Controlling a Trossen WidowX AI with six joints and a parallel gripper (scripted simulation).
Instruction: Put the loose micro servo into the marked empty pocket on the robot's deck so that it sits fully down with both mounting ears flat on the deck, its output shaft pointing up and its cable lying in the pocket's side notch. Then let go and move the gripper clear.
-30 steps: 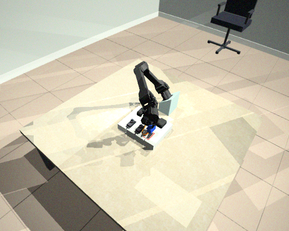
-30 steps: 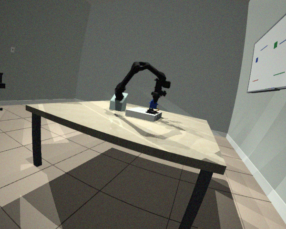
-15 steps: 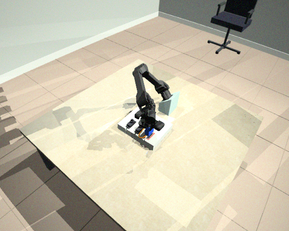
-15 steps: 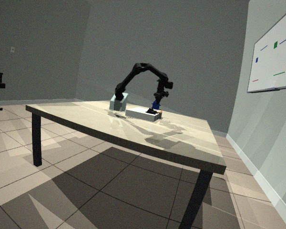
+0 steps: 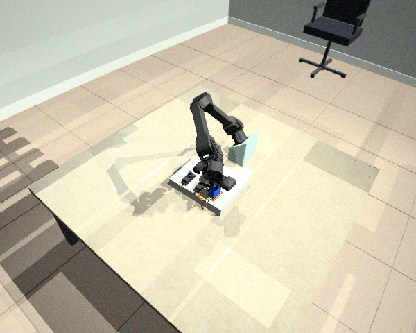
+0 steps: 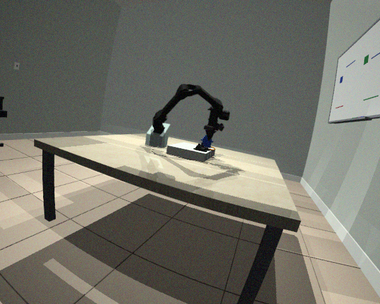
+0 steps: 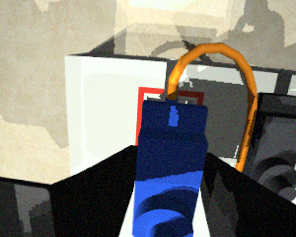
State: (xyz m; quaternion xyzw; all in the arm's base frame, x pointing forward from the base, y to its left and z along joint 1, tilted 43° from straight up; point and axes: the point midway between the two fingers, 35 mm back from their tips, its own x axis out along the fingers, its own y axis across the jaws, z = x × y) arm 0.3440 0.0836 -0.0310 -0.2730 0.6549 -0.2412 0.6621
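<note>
Now: gripper tip 120 mm past the white deck, 80 mm to the left of it and 80 mm above it.
</note>
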